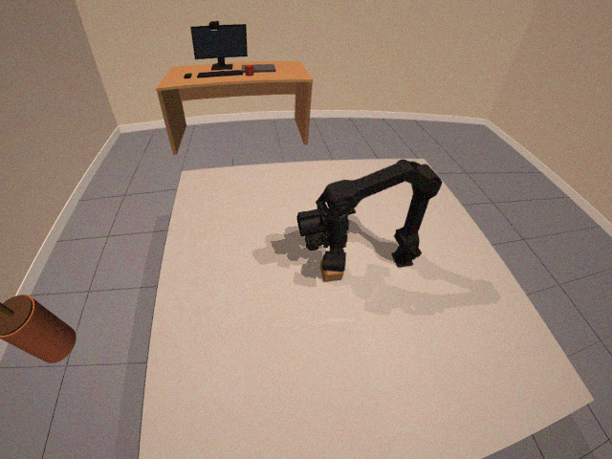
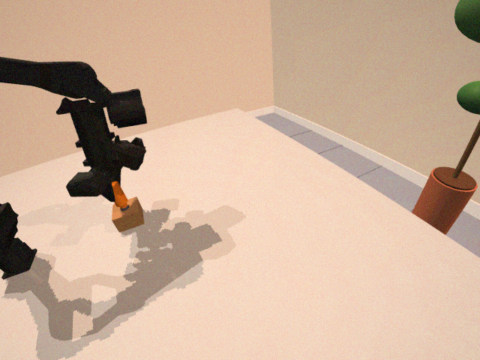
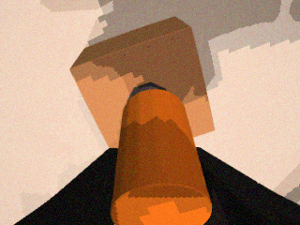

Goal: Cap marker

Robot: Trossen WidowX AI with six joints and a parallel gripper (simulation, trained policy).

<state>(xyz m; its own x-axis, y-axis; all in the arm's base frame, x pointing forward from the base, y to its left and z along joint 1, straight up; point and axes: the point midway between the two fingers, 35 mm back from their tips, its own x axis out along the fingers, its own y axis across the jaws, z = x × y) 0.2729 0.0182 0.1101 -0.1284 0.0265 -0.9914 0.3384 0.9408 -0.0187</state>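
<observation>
The orange cap lies 1 cm ahead of my gripper tip and 1 cm above it. Round my gripper tip: wooden holder block (1 cm ahead, 6 cm below).
</observation>
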